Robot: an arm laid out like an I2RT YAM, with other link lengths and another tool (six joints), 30 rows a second.
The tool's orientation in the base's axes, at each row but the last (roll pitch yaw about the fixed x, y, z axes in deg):
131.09 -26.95 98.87
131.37 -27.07 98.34
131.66 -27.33 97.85
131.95 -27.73 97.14
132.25 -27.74 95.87
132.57 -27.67 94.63
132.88 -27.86 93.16
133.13 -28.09 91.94
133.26 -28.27 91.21
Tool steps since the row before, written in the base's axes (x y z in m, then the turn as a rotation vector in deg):
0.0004 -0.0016 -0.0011 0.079 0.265 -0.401
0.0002 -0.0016 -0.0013 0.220 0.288 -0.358
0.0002 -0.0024 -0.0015 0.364 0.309 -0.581
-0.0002 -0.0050 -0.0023 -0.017 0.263 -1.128
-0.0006 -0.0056 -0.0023 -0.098 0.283 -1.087
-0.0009 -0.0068 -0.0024 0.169 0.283 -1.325
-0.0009 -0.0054 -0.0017 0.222 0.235 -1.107
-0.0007 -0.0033 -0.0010 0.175 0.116 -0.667
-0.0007 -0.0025 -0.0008 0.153 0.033 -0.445
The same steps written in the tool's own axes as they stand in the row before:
-0.0020 -0.0001 0.0003 0.041 -0.277 0.399
-0.0020 -0.0003 0.0003 0.062 -0.154 0.482
-0.0028 -0.0003 0.0001 -0.039 -0.206 0.722
-0.0054 -0.0004 -0.0008 -0.292 -0.823 0.761
-0.0059 -0.0004 -0.0012 -0.248 -0.859 0.687
-0.0071 -0.0003 -0.0017 -0.378 -0.827 1.019
-0.0055 -0.0001 -0.0016 -0.321 -0.634 0.909
-0.0034 -0.0001 -0.0010 -0.217 -0.345 0.568
-0.0026 -0.0002 -0.0009 -0.185 -0.190 0.390

